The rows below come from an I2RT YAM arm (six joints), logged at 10 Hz.
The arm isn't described. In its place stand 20 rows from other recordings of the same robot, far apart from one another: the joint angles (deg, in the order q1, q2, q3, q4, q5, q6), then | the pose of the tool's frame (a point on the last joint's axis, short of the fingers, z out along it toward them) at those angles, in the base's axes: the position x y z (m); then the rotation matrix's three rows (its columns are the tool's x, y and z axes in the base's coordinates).
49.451 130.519 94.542 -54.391 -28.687 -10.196 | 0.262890 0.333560 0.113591; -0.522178 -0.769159 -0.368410; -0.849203 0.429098 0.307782; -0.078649 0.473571 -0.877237
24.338 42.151 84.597 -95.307 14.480 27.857 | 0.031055 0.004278 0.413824; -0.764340 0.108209 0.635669; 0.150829 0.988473 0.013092; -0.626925 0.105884 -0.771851
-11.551 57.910 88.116 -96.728 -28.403 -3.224 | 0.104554 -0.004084 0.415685; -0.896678 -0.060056 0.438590; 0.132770 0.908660 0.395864; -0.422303 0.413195 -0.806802
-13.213 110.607 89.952 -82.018 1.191 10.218 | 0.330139 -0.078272 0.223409; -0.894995 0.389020 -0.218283; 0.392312 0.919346 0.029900; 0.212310 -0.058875 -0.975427
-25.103 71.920 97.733 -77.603 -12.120 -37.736 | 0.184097 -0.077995 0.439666; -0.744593 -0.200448 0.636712; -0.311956 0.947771 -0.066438; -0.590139 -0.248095 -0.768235
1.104 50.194 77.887 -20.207 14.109 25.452 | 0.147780 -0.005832 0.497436; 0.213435 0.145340 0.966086; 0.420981 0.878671 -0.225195; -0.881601 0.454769 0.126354
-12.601 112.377 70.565 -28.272 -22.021 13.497 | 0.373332 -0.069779 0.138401; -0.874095 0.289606 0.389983; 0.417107 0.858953 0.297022; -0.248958 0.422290 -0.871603
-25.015 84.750 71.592 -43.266 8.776 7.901 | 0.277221 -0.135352 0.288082; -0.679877 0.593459 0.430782; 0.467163 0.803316 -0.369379; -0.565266 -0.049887 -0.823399
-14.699 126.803 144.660 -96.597 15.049 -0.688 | 0.398215 -0.114018 0.350830; -0.952116 0.282666 0.116511; 0.237777 0.924156 -0.298994; -0.192190 -0.256973 -0.947115
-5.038 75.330 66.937 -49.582 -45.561 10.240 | 0.257974 0.002775 0.308622; -0.887208 -0.160513 0.432548; 0.203163 0.705820 0.678633; -0.414231 0.689967 -0.593599
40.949 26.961 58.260 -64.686 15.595 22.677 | 0.046517 0.027694 0.352151; -0.561509 -0.265784 0.783624; 0.004418 0.946035 0.324035; -0.827459 0.185410 -0.530033
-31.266 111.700 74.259 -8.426 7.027 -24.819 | 0.360798 -0.224170 0.179015; -0.803610 0.276113 0.527232; 0.000565 0.886224 -0.463257; -0.595156 -0.371980 -0.712334
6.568 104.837 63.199 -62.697 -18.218 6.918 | 0.280741 0.043527 0.146299; -0.959323 0.084412 -0.269396; 0.004712 0.958907 0.283681; 0.282272 0.270872 -0.920299
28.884 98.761 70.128 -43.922 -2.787 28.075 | 0.294105 0.164225 0.205162; -0.970104 -0.043830 0.238699; 0.001683 0.982318 0.187213; -0.242684 0.182018 -0.952877
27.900 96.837 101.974 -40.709 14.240 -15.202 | 0.338450 0.169292 0.394199; -0.423554 -0.401856 0.811858; -0.511855 0.845604 0.151520; -0.747400 -0.351376 -0.563851
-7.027 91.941 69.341 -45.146 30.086 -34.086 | 0.313305 -0.056600 0.241593; -0.925675 -0.271076 0.263902; -0.374500 0.755455 -0.537623; -0.053629 -0.596495 -0.800823
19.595 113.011 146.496 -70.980 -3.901 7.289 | 0.358428 0.130167 0.475045; -0.617710 -0.309574 0.722910; -0.085534 0.940252 0.329560; -0.781741 0.141739 -0.607282
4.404 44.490 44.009 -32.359 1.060 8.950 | 0.168793 0.012340 0.297018; -0.543644 0.023585 0.838985; 0.114137 0.992397 0.046061; -0.831519 0.120800 -0.542202
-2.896 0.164 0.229 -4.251 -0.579 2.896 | 0.110114 -0.005210 0.166535; -0.070764 0.044087 0.996518; 0.054165 0.997719 -0.040293; -0.996021 0.051125 -0.072991
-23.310 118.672 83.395 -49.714 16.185 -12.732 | 0.354952 -0.163745 0.144842; -0.981054 0.190851 -0.033291; 0.192244 0.937776 -0.289169; -0.023968 -0.290090 -0.956699
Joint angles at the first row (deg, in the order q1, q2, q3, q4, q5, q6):
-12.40, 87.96, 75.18, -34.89, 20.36, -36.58
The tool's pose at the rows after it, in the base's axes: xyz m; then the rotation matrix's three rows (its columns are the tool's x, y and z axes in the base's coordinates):
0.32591 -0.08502 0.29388; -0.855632 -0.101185 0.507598; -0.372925 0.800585 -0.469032; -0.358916 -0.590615 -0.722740
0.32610 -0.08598 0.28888; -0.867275 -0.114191 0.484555; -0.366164 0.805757 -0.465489; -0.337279 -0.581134 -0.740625
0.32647 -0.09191 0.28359; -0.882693 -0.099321 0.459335; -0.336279 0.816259 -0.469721; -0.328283 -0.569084 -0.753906
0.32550 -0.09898 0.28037; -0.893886 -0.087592 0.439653; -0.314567 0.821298 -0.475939; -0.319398 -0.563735 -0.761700
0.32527 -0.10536 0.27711; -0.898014 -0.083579 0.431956; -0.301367 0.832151 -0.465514; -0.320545 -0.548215 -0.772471
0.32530 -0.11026 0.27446; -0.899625 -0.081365 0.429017; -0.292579 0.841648 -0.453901; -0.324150 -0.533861 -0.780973
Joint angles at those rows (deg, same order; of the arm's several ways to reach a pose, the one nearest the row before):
-12.51, 89.12, 75.18, -36.49, 20.36, -35.88
-12.67, 89.78, 75.15, -37.56, 20.36, -35.72
-13.63, 90.65, 75.18, -38.06, 20.38, -34.79
-14.83, 91.16, 75.16, -38.33, 20.34, -34.63
-15.99, 91.70, 75.16, -38.33, 19.18, -34.65
-16.88, 92.16, 75.16, -38.22, 18.04, -34.70

